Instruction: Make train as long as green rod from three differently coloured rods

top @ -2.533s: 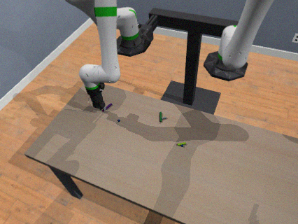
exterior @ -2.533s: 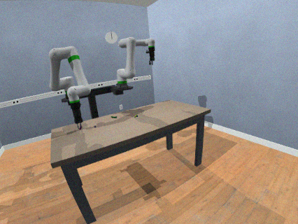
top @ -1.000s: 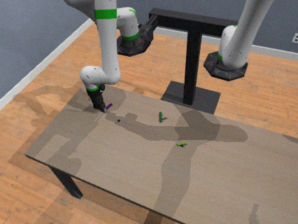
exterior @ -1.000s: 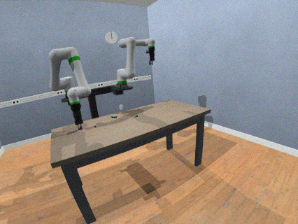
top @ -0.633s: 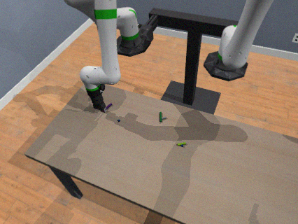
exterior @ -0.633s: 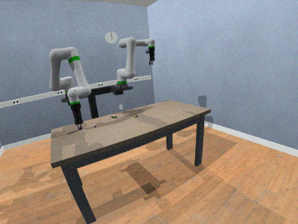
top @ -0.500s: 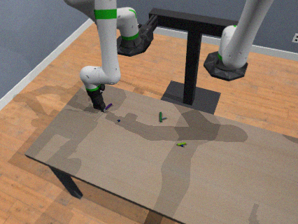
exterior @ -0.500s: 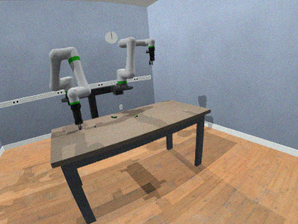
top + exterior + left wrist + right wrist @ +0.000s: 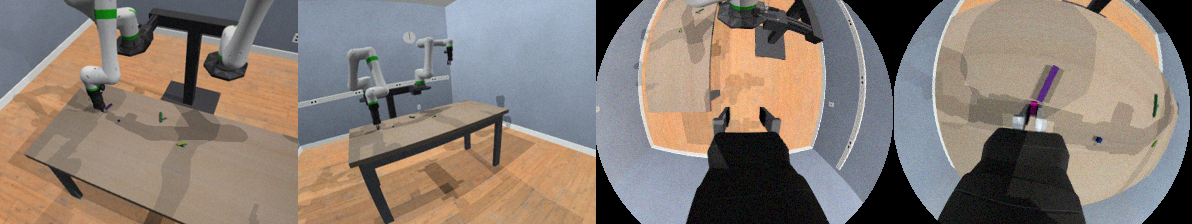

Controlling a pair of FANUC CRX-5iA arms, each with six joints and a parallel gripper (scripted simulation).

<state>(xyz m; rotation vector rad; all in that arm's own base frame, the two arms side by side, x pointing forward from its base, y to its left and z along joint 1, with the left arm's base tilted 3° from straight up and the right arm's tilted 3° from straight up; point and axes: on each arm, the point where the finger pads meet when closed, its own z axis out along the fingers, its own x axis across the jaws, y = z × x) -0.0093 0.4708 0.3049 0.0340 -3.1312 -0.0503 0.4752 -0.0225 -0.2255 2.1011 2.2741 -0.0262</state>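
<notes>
The purple rod lies 5 cm behind my right hand, 1 cm to the left of it and 2 cm below it. From my right hand the other things lie so: magenta rod: 1 cm behind, 2 cm below; green rod: 10 cm behind, 39 cm to the left, 2 cm below; grey rod: 10 cm behind, 42 cm to the left, 2 cm below.
</notes>
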